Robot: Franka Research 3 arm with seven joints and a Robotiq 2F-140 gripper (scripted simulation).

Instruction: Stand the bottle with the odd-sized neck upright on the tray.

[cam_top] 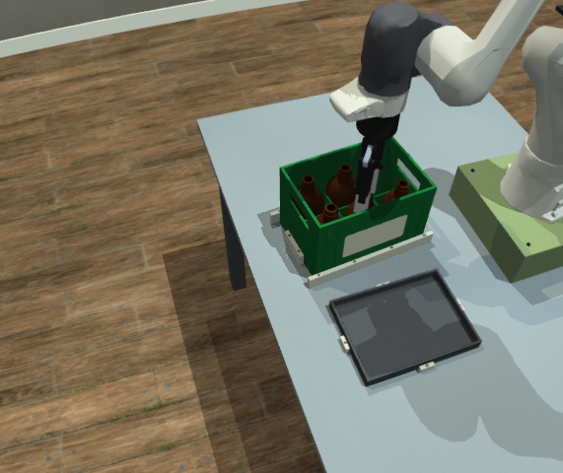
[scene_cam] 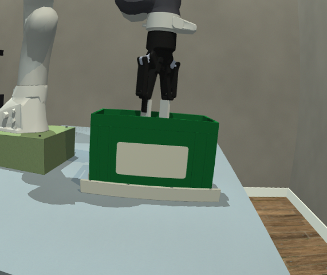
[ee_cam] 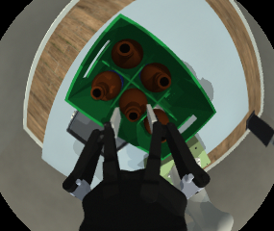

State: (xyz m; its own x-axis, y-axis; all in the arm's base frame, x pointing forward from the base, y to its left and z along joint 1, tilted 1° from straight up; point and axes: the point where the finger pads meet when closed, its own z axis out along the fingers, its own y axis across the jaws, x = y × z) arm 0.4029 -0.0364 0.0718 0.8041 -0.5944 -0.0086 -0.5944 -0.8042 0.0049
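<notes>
The green crate is 9 cm below my hand and 4 cm to the right of it. Also, from my hand: dark tray: 23 cm to the left, 16 cm below, 2 cm behind; then bottle: 9 cm to the right, 9 cm below, 1 cm ahead.
</notes>
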